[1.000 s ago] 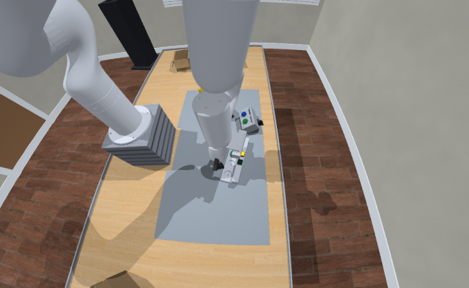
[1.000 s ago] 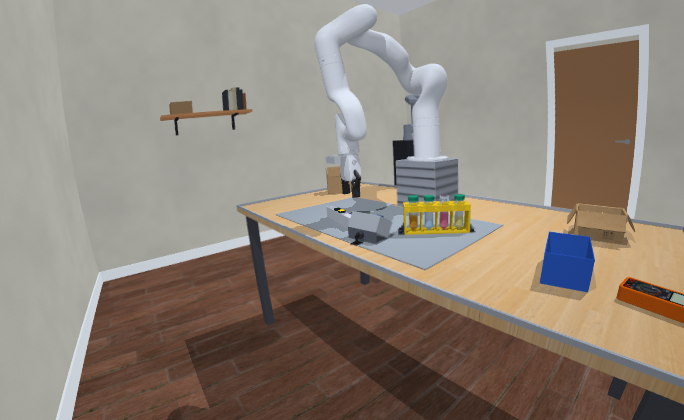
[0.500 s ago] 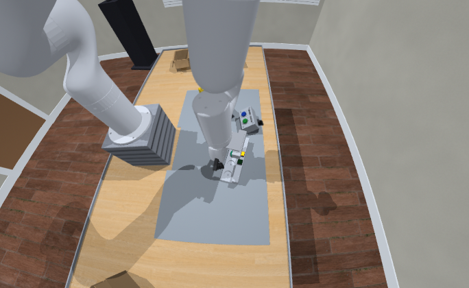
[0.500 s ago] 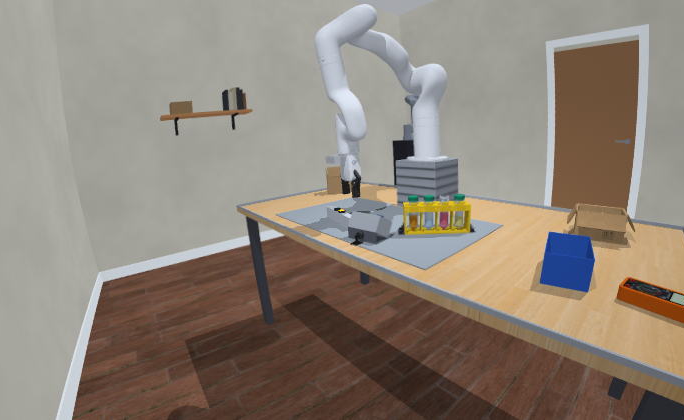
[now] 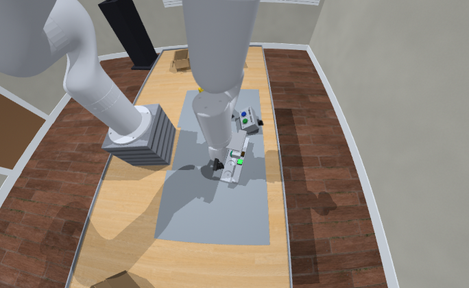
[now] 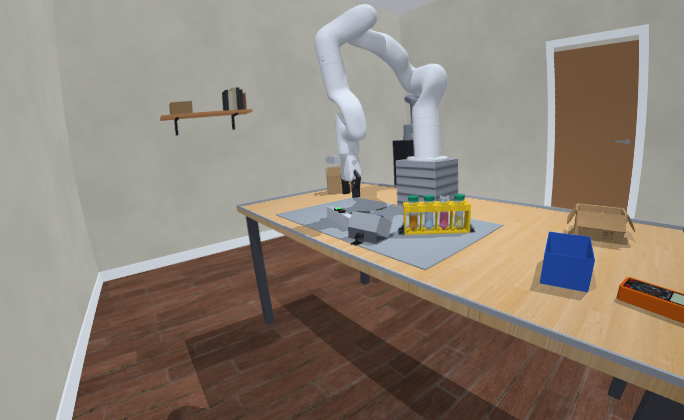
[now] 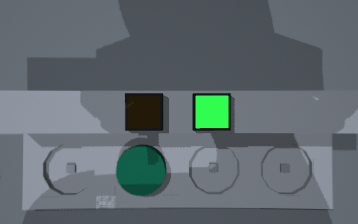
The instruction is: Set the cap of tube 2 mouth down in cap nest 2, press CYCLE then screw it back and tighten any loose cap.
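My gripper is now 9 cm above the green cap, 6 cm to the right of it and 3 cm short of it. From my hand the other things lie so: green key (22 cm to the left, 6 cm ahead, 4 cm below); then key housing (24 cm to the left, 7 cm ahead, 5 cm below); then blue key (26 cm to the left, 4 cm below, 4 cm ahead).
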